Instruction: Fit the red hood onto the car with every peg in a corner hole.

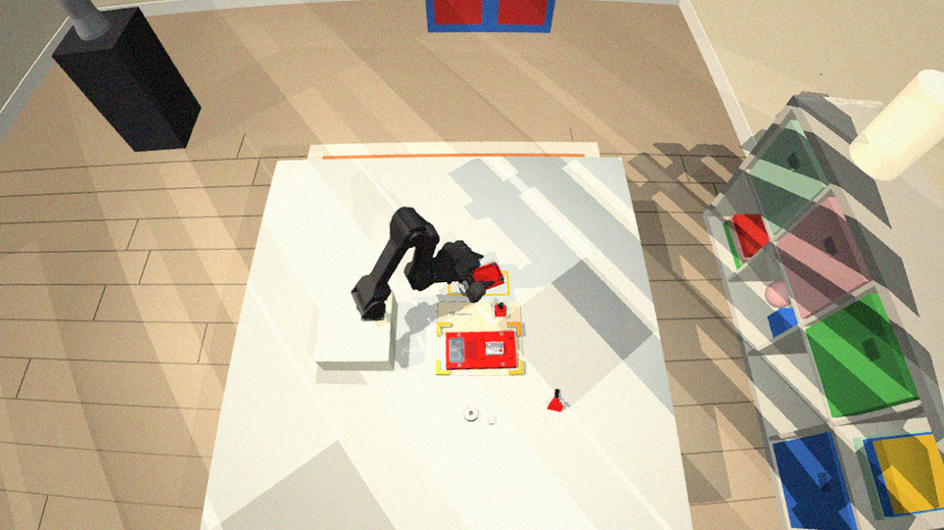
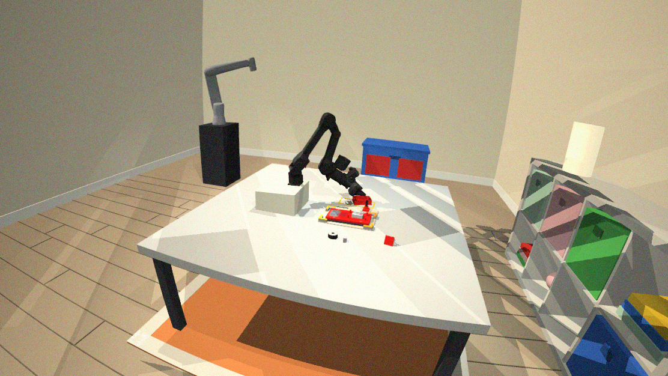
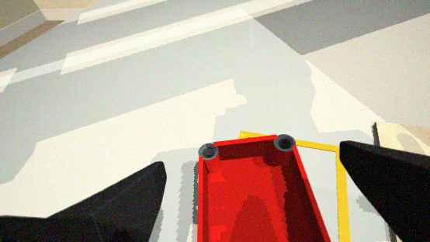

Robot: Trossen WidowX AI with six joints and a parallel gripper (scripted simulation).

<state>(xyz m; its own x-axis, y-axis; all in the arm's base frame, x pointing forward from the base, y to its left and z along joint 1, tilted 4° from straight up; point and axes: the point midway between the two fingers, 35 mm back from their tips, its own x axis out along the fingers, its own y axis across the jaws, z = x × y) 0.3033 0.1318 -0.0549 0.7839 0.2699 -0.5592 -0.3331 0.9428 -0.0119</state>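
The red hood lies 10 mm behind my gripper tip and 50 mm below it. The rest, counted from my gripper tip: grey engine block 10 mm ahead, 240 mm to the right, 40 mm below.
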